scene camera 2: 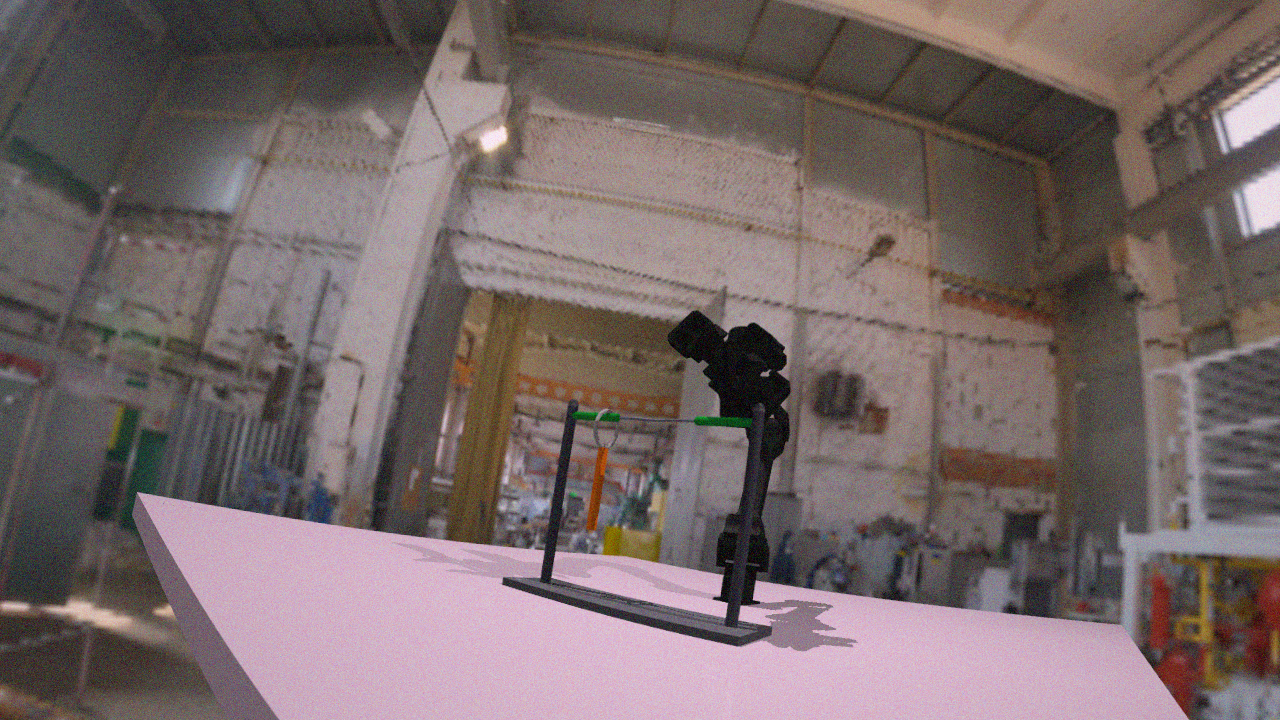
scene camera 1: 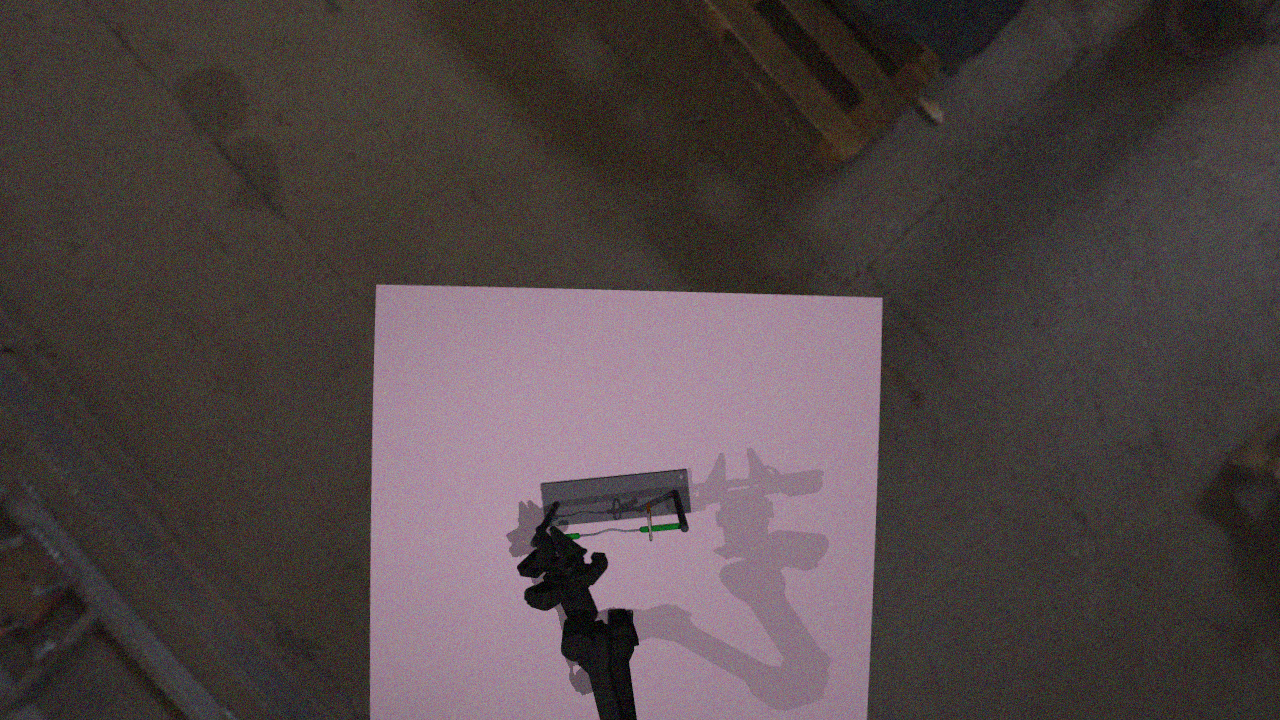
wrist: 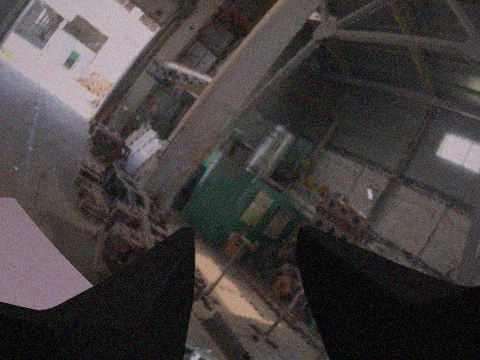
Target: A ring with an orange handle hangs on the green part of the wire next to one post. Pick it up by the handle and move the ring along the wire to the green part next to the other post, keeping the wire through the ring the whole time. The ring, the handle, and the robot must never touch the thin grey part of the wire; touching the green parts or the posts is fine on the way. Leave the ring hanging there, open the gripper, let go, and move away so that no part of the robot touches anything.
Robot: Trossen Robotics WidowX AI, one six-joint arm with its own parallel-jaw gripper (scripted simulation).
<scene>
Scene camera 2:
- gripper: 717,332
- dark frame: 730,631
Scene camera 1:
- gripper: 544,526
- dark frame: 618,497
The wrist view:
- gripper: 246,241
</scene>
